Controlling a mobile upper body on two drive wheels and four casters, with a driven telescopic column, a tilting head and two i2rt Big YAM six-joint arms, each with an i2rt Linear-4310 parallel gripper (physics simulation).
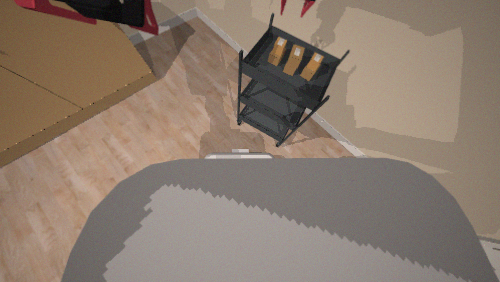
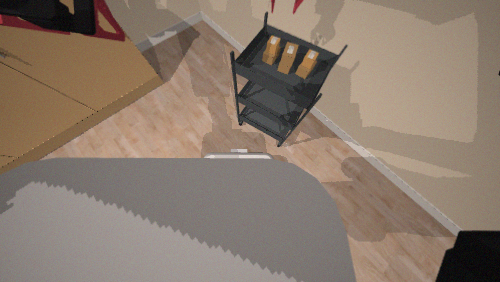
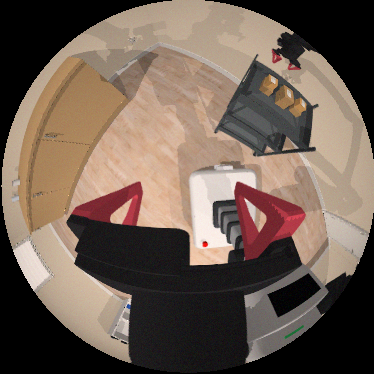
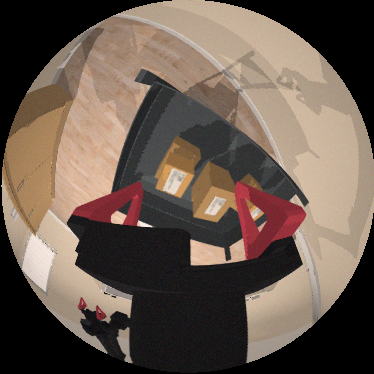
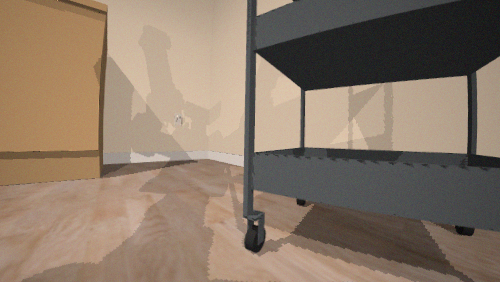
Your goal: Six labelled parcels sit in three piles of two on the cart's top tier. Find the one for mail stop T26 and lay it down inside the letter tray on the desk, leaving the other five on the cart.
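Where they show: left gripper, fingertip midpoint: [image 1: 127,26] [image 2: 97,34] [image 3: 187,186] [image 4: 88,301]; right gripper, fingertip midpoint: [image 1: 291,15] [image 2: 282,13] [image 3: 280,65] [image 4: 188,186]; left arm's base, origin of the base link: [image 4: 117,322].
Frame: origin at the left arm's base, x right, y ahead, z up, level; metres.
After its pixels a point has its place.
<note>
Three piles of brown parcels with white labels stand on the top tier of the dark cart [image 1: 240,75] {x 0.212, y 0.657, z -0.565 m} [image 2: 233,75] {x 0.207, y 0.653, z -0.559 m} [image 3: 236,97] {x 0.218, y 0.658, z -0.523 m} [image 5: 250,110] {x 0.212, y 0.655, z -0.929 m}. They are a left pile [image 1: 278,52] {x 0.409, y 0.741, z -0.481 m} [image 2: 271,51] {x 0.407, y 0.742, z -0.483 m} [image 3: 269,85] {x 0.401, y 0.744, z -0.479 m} [image 4: 175,172] {x 0.419, y 0.788, z -0.445 m}, a middle pile [image 1: 294,61] {x 0.480, y 0.666, z -0.464 m} [image 2: 288,60] {x 0.484, y 0.665, z -0.467 m} [image 3: 285,97] {x 0.459, y 0.675, z -0.450 m} [image 4: 212,192] {x 0.484, y 0.746, z -0.445 m} and a right pile [image 1: 312,68] {x 0.584, y 0.652, z -0.486 m} [image 2: 306,66] {x 0.582, y 0.653, z -0.489 m} [image 3: 298,107] {x 0.575, y 0.658, z -0.477 m}. The label print is too small to read surely. My right gripper [image 4: 188,186] {x 0.441, y 0.824, z -0.361 m} [image 1: 292,14] {x 0.441, y 0.824, z -0.361 m} [image 2: 284,11] {x 0.441, y 0.824, z -0.361 m} [image 3: 280,65] {x 0.441, y 0.824, z -0.361 m} is open and empty above the parcels; its finger partly hides the right pile. My left gripper [image 3: 187,186] {x 0.001, y 0.341, z -0.138 m} [image 4: 88,301] {x 0.001, y 0.341, z -0.138 m} is open and empty, away from the cart. The letter tray does not show.
A large tan wooden piece of furniture [image 1: 45,75] {x -0.964, y 0.753, z -0.758 m} [image 2: 55,90] [image 3: 65,125] {x -0.916, y 0.798, z -0.598 m} [image 4: 35,145] {x -0.792, y 0.914, z -0.757 m} [image 5: 50,85] {x -0.724, y 0.977, z -0.754 m} with handles stands at the left. My white base [image 3: 202,190] {x 0.056, y 0.184, z -0.948 m} is in front of the cart. The walls meet in a corner behind. Cart posts rise above the top tier.
</note>
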